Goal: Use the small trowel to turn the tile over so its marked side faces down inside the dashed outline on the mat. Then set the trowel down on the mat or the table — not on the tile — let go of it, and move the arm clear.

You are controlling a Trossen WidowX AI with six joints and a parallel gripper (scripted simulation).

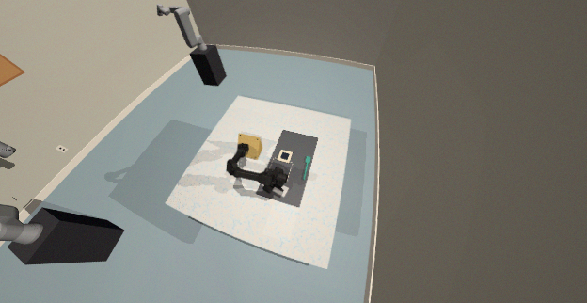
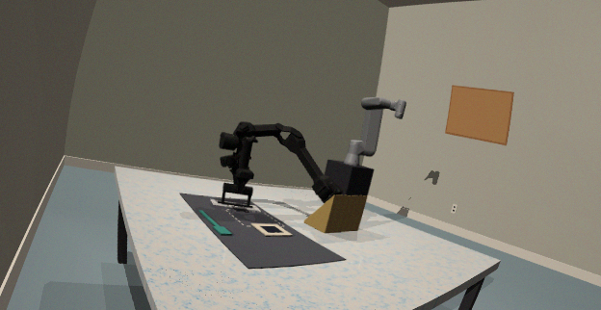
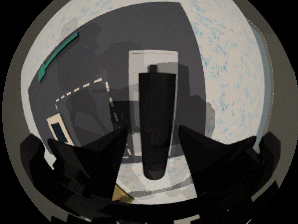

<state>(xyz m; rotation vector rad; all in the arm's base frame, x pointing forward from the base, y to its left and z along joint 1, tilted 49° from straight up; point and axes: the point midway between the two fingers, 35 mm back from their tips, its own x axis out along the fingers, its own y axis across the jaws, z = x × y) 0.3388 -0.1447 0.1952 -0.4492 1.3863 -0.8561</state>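
Right now the green trowel is 23 cm to the left of my gripper tip, 20 cm ahead of it and 6 cm below it. The rest, counted from my gripper tip: square tile (27 cm to the left, 6 cm below); dark mat (22 cm to the left, 9 cm below, 6 cm ahead).
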